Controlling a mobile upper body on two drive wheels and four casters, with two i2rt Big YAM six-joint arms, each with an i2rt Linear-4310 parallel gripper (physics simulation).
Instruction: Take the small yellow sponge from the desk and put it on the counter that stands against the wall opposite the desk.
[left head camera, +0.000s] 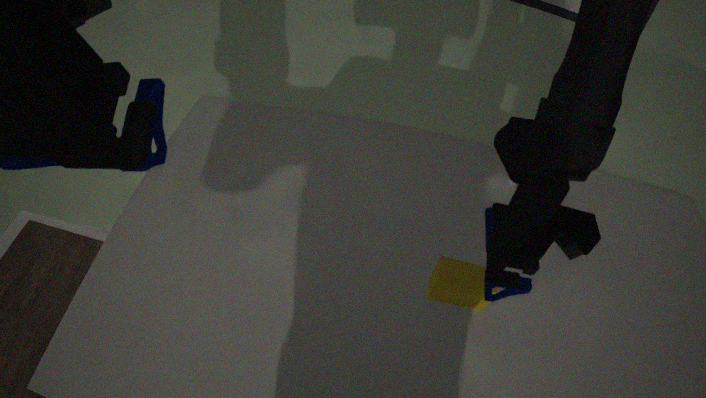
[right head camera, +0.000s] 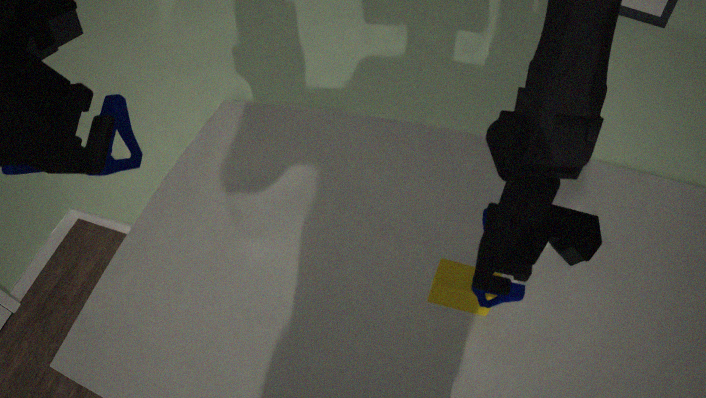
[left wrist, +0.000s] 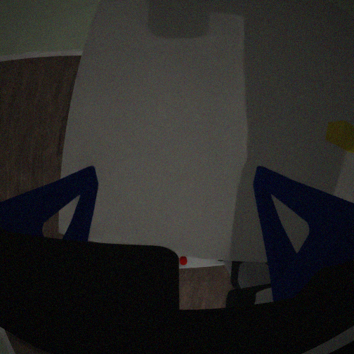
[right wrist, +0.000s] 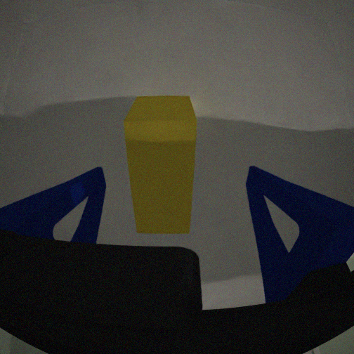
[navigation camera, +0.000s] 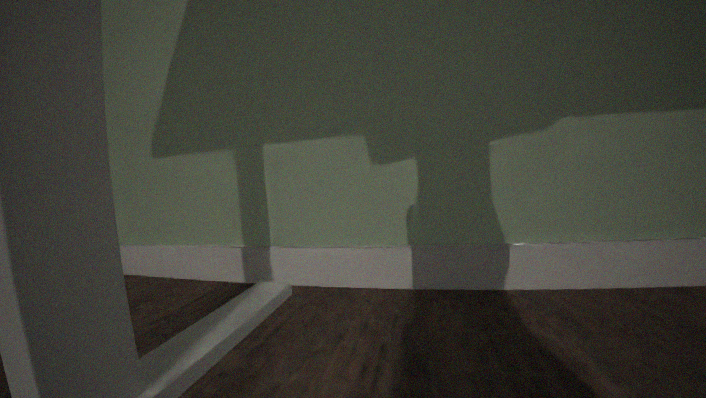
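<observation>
The yellow sponge lies on the pale desk. My right gripper is open above the desk; in the right wrist view the sponge shows between its two spread blue fingers, a little nearer the left one in the picture, and the fingers do not grip it. In both head views this gripper hides the sponge's right part. My left gripper is open and empty, high at the left of the desk. The counter does not show in these views.
A green wall with a white skirting stands behind the desk. A pale desk leg and a low foot bar stand at the left in the navigation view. A small red object shows beyond the desk edge in the left wrist view.
</observation>
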